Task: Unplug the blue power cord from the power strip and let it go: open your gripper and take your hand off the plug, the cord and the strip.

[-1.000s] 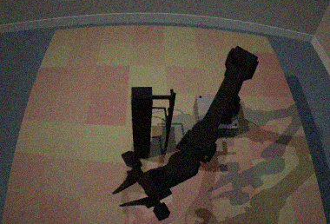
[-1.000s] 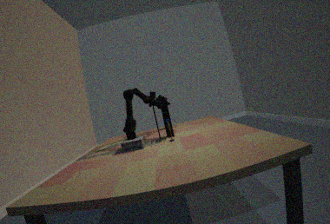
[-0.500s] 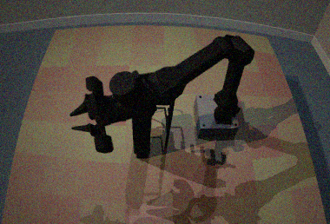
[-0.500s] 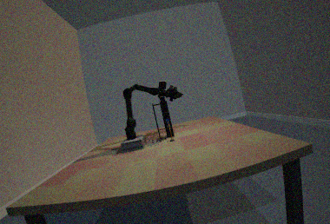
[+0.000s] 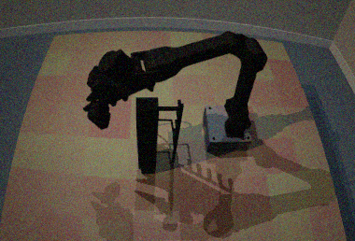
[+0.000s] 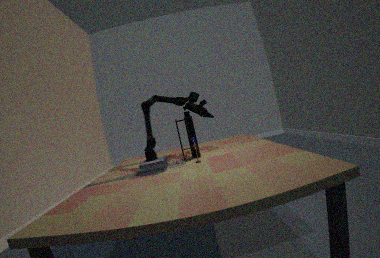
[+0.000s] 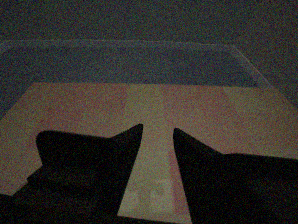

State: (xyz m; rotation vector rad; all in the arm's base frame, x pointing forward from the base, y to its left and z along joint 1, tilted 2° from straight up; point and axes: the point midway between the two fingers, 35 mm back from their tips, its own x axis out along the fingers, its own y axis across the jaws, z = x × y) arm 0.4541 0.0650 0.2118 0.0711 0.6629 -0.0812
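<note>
My gripper tip is 180 mm past the blue plug, 110 mm above it and 30 mm to the left of it. From my gripper tip the other things lie so: black upright block 180 mm behind, 90 mm below, 60 mm to the left.
</note>
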